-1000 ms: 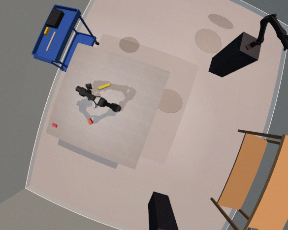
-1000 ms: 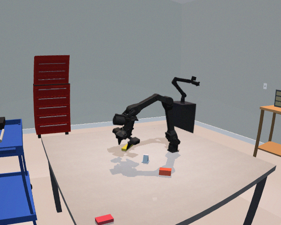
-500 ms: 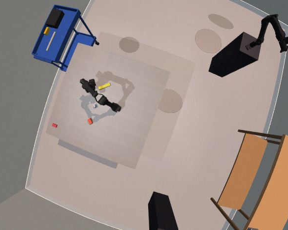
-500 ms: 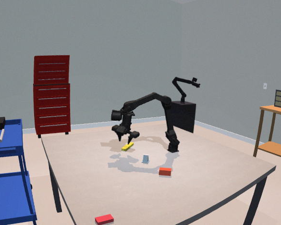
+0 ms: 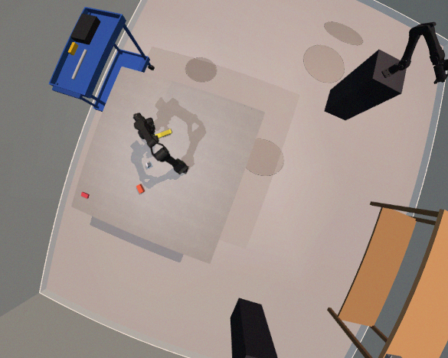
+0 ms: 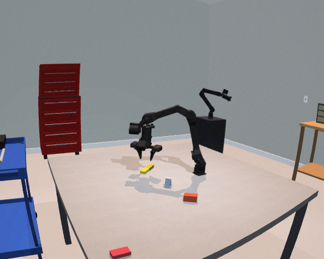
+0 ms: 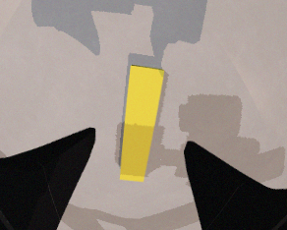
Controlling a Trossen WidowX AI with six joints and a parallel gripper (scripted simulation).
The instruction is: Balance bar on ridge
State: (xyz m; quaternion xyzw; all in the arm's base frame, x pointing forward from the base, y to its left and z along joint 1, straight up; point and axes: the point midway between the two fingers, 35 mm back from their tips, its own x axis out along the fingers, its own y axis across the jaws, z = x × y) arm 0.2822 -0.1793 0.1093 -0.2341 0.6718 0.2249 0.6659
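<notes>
Right now the yellow bar is 2 cm behind my gripper tip, 2 cm to the right of it and 7 cm below it. The rest, counted from my gripper tip: red block (46 cm ahead, 68 cm to the left, 7 cm below); then orange block (1 cm behind, 45 cm to the left, 6 cm below).
</notes>
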